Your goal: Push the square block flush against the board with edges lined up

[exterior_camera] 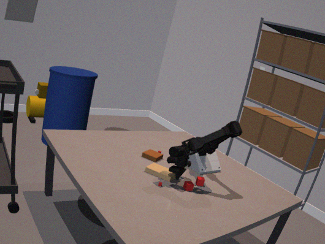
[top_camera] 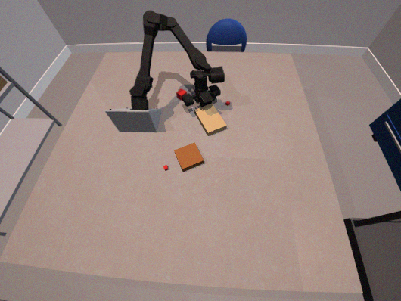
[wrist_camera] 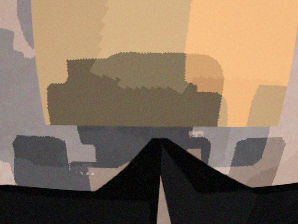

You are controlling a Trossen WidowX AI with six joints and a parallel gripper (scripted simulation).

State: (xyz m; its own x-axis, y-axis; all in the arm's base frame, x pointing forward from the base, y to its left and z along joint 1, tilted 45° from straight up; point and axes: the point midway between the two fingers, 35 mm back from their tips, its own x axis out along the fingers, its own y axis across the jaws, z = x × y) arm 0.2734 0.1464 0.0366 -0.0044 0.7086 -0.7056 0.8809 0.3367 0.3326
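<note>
Now: the square block 4 cm behind my gripper tip, 31 cm to the right of it and 1 cm above it. Round my gripper tip: pale wooden board: 5 cm ahead, 9 cm to the right, 1 cm above.
</note>
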